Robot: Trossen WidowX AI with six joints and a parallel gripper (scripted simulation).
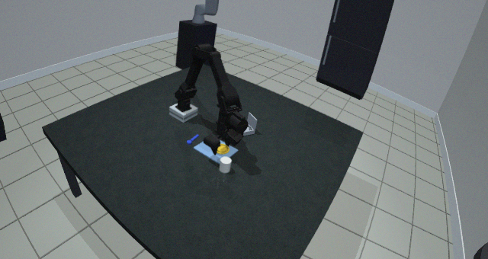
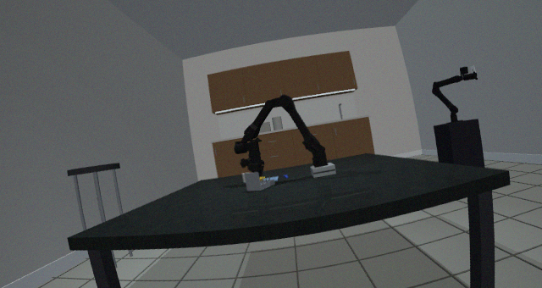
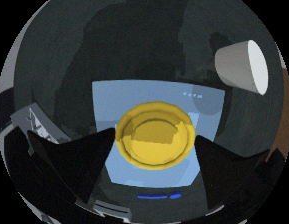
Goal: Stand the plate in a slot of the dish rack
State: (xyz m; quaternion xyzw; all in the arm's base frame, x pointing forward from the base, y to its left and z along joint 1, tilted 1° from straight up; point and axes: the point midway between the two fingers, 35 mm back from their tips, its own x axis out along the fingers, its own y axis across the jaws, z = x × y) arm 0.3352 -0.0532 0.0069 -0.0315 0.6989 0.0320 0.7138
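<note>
Now: the light blue mat 20 mm behind my gripper tip, 10 mm to the right of it and 10 mm below it. The rest, counted from my gripper tip: yellow plate 10 mm above; blue spoon 140 mm behind, 50 mm to the right, 10 mm below; white cup 90 mm ahead, 70 mm to the right, 20 mm above.
</note>
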